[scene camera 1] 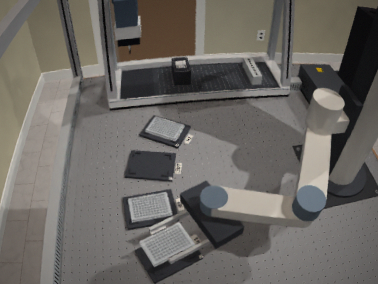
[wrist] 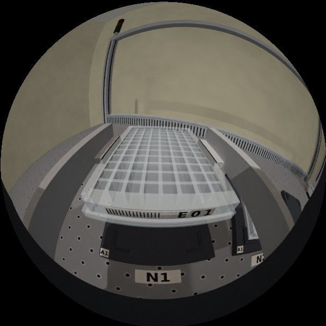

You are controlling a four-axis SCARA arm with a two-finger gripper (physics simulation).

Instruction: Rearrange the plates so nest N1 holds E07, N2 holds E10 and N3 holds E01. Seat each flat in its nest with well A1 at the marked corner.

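Frame: origin at the arm's base, x ahead, y down, z left, level; centimetres.
Where they show: gripper, fingertip midpoint: (scene camera 1: 159,245); arm's base at its link origin: (scene camera 1: 336,172).
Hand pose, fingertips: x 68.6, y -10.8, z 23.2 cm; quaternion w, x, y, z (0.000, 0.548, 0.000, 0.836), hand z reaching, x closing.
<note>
Things, the pixels of their centre, and the offset from my fingertips. "pt": a spot on its surface instead.
- plate E01 at the middle of its body: (scene camera 1: 167,243) dy +1.1, dx -2.1, dz -0.9 cm
- nest N1 at the middle of its body: (scene camera 1: 168,254) dy +8.7, dx -2.1, dz -0.9 cm
- Nest N2 at a spot on its surface: (scene camera 1: 125,210) pt dy +8.3, dx +9.8, dz -17.5 cm
- OUT nest at the middle of its body: (scene camera 1: 150,164) dy +8.6, dx +0.5, dz -35.6 cm
- Nest N3 at a spot on its surface: (scene camera 1: 160,136) pt dy +7.8, dx -4.0, dz -48.1 cm
- black box at a spot on its surface: (scene camera 1: 181,75) pt dy -0.5, dx -15.1, dz -74.7 cm
- white strip block at a spot on its surface: (scene camera 1: 252,71) pt dy +0.1, dx -46.8, dz -75.8 cm
- dark controller box at a spot on its surface: (scene camera 1: 322,82) pt dy -2.0, dx -76.9, dz -63.2 cm
My gripper (scene camera 1: 166,244) (wrist: 159,131) is shut on plate E01 (scene camera 1: 167,243) (wrist: 157,165), a clear, gridded plate whose label faces the wrist camera. It holds the plate level above nest N1 (scene camera 1: 156,271) (wrist: 157,242), a dark base; a gap shows below the plate. Nest N2 (scene camera 1: 125,210) (wrist: 238,232) beside it holds a white plate (scene camera 1: 149,206) (wrist: 251,232). The OUT nest (scene camera 1: 151,165) is empty. Nest N3 (scene camera 1: 160,137) holds another white plate (scene camera 1: 165,128). The codes of those two plates cannot be read.
A gantry frame (scene camera 1: 200,99) with a dark bed stands at the back; a black box (scene camera 1: 181,75) and a white strip block (scene camera 1: 252,71) sit on it. A dark controller box (scene camera 1: 322,82) stands at the right, near the arm's column. Nest N2 lies close beside the held plate.
</note>
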